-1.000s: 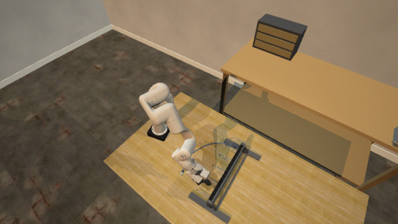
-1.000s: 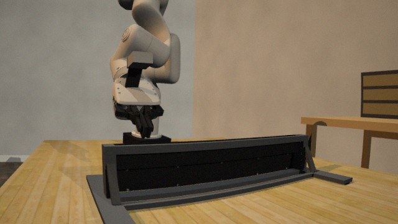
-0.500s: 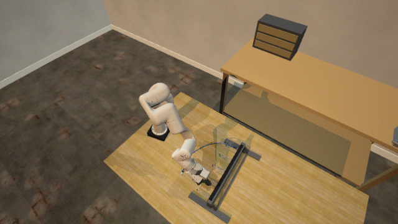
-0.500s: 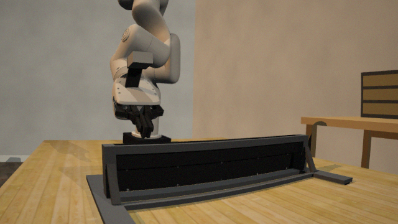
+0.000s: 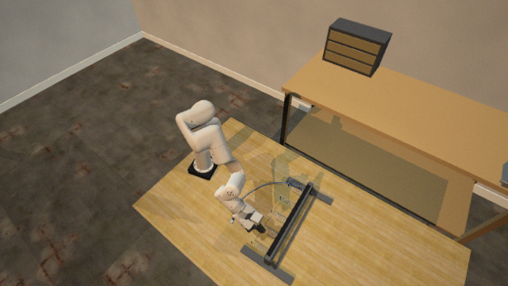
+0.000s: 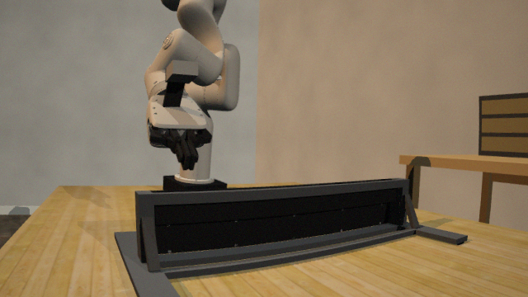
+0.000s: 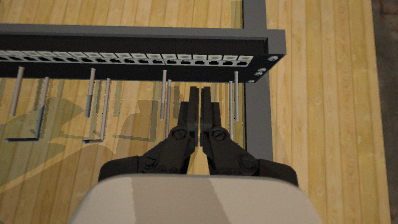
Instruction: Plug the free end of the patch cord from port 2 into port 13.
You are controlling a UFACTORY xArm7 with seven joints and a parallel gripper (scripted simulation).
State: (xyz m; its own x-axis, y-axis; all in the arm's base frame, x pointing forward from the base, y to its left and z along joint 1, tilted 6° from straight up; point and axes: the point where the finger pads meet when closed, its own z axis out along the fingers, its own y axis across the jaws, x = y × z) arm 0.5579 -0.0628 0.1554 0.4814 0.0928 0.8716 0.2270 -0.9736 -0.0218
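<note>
Now: hand 18 cm past the cord plug, 14 cm above it and 5 cm to the left of it.
</note>
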